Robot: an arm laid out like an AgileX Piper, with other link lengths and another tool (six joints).
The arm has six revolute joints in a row. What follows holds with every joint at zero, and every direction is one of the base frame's. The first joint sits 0.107 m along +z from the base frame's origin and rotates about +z. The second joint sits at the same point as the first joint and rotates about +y. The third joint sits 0.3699 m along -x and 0.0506 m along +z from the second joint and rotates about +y. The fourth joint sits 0.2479 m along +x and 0.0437 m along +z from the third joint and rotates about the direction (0.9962, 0, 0.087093). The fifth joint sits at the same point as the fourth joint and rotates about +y. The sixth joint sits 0.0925 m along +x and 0.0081 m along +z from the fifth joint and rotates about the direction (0.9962, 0, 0.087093). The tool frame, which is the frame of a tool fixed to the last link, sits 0.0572 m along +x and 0.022 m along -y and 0.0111 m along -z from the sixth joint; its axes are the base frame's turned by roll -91.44, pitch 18.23 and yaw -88.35 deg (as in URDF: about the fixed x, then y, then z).
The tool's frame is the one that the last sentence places.
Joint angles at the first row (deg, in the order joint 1, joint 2, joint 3, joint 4, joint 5, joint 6):
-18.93, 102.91, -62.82, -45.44, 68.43, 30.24
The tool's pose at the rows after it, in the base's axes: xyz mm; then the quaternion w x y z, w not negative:
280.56, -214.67, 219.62, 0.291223, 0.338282, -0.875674, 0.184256
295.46, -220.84, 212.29, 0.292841, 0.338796, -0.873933, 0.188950
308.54, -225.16, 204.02, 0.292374, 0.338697, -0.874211, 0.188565
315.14, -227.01, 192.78, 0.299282, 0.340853, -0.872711, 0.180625
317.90, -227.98, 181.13, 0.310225, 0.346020, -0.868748, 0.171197
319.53, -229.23, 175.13, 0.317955, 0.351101, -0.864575, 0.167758
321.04, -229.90, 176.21, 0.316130, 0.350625, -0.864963, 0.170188
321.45, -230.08, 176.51, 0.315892, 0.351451, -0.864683, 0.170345
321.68, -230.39, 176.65, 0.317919, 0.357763, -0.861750, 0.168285
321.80, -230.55, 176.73, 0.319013, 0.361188, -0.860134, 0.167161
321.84, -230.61, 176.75, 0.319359, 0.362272, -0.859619, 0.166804
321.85, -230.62, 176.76, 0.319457, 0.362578, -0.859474, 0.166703
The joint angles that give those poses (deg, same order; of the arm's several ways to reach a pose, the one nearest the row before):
-18.83, 106.33, -64.64, -45.57, 68.28, 31.56
-18.83, 109.03, -67.13, -46.28, 68.14, 31.92
-18.82, 111.49, -69.43, -46.25, 68.00, 32.04
-18.83, 113.63, -70.35, -46.02, 68.00, 32.04
-18.83, 115.44, -70.41, -46.03, 67.96, 31.91
-18.83, 116.46, -70.45, -46.39, 67.96, 31.69
-18.83, 116.48, -70.81, -46.48, 67.96, 31.69
-18.83, 116.48, -70.90, -46.48, 67.96, 31.55
-18.83, 116.48, -70.90, -46.48, 67.96, 30.68
-18.83, 116.48, -70.90, -46.48, 67.96, 30.21
-18.83, 116.48, -70.90, -46.48, 67.96, 30.07
-18.83, 116.48, -70.90, -46.48, 67.96, 30.02

